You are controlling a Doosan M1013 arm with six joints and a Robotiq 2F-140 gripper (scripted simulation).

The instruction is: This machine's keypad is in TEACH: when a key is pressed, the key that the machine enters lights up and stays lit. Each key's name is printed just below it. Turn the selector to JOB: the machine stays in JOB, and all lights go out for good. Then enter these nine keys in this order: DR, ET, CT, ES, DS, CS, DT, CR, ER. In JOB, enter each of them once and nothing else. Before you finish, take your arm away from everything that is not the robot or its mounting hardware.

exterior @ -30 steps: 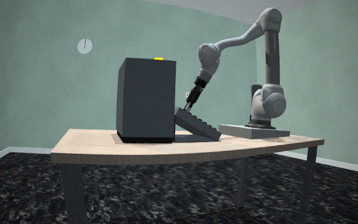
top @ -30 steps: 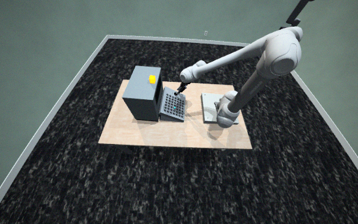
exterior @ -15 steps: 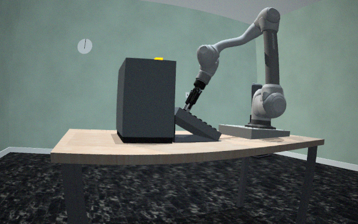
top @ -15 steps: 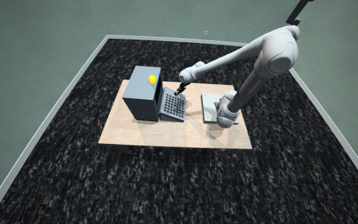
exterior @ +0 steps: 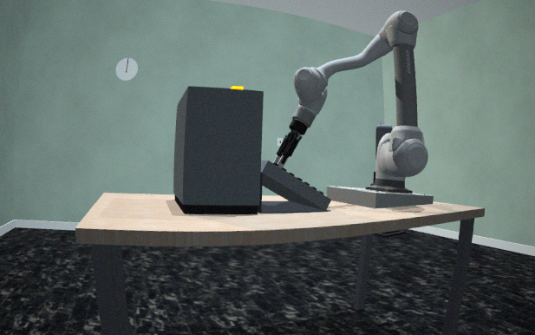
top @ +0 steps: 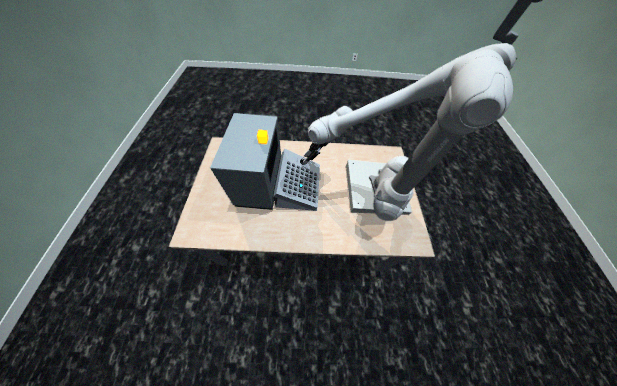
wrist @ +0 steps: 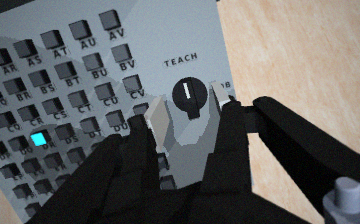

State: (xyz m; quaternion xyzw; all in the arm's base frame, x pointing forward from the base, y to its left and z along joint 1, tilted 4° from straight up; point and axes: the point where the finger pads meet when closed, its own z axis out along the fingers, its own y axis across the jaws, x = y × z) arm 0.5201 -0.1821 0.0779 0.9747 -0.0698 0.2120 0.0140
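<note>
Now: the selector knob 4 cm below my hand and 3 cm ahead of it. Also, from my hand: sloped keypad 10 cm to the left, 9 cm below, 6 cm ahead; then key 19 cm to the left, 5 cm below, 5 cm ahead.
</note>
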